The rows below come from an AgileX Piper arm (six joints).
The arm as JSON. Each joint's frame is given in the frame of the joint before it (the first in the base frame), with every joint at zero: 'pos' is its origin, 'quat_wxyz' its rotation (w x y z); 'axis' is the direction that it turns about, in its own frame. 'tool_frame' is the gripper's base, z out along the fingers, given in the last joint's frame.
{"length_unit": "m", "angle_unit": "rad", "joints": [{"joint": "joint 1", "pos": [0.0, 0.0, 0.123], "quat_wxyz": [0.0, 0.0, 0.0, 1.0], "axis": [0.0, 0.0, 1.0]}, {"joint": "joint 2", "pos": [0.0, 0.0, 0.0], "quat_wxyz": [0.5, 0.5, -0.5, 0.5], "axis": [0.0, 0.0, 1.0]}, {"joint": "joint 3", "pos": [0.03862, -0.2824, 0.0], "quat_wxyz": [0.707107, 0.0, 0.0, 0.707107], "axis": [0.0, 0.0, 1.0]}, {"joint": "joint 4", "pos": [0.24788, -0.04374, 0.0], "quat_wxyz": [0.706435, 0.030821, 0.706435, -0.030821], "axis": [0.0, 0.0, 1.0]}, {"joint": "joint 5", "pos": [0.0, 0.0, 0.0], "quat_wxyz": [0.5, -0.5, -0.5, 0.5], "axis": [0.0, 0.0, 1.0]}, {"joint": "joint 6", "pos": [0.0, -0.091, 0.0], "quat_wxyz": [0.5, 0.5, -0.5, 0.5], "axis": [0.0, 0.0, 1.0]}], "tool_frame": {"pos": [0.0, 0.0, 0.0], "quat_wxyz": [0.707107, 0.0, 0.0, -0.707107]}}
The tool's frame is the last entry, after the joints.
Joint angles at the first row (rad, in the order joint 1, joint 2, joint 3, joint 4, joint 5, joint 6):
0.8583 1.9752 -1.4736 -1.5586 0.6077 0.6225
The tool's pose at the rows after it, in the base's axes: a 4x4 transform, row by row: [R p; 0 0 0 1], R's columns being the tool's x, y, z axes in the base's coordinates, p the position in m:
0.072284 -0.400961 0.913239 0.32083; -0.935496 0.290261 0.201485 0.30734; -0.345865 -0.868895 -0.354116 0.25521; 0 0 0 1
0.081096 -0.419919 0.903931 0.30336; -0.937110 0.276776 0.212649 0.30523; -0.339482 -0.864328 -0.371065 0.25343; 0 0 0 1
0.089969 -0.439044 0.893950 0.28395; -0.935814 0.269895 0.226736 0.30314; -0.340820 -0.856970 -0.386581 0.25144; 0 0 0 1
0.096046 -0.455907 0.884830 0.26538; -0.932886 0.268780 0.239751 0.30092; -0.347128 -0.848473 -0.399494 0.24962; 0 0 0 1
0.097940 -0.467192 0.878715 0.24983; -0.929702 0.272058 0.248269 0.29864; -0.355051 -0.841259 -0.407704 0.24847; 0 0 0 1
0.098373 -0.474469 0.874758 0.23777; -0.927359 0.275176 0.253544 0.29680; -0.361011 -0.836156 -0.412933 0.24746; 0 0 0 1
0.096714 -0.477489 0.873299 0.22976; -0.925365 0.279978 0.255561 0.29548; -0.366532 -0.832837 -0.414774 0.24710; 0 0 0 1
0.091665 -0.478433 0.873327 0.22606; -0.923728 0.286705 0.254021 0.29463; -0.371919 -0.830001 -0.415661 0.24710; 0 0 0 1
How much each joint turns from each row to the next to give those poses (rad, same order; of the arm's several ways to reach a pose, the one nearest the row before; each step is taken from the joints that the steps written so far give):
0.0241 -0.0373 0.0561 0.0096 0.0079 0.0006
0.0301 -0.0422 0.0667 0.0023 0.0094 0.0137
0.0362 -0.0440 0.0695 0.0007 0.0116 0.0258
0.0371 -0.0406 0.0627 0.0022 0.0138 0.0296
0.0334 -0.0335 0.0499 0.0031 0.0165 0.0277
0.0276 -0.0247 0.0371 0.0031 0.0158 0.0221
0.0196 -0.0163 0.0233 0.0025 0.0136 0.0166
0.0093 -0.0078 0.0103 0.0037 0.0091 0.0101

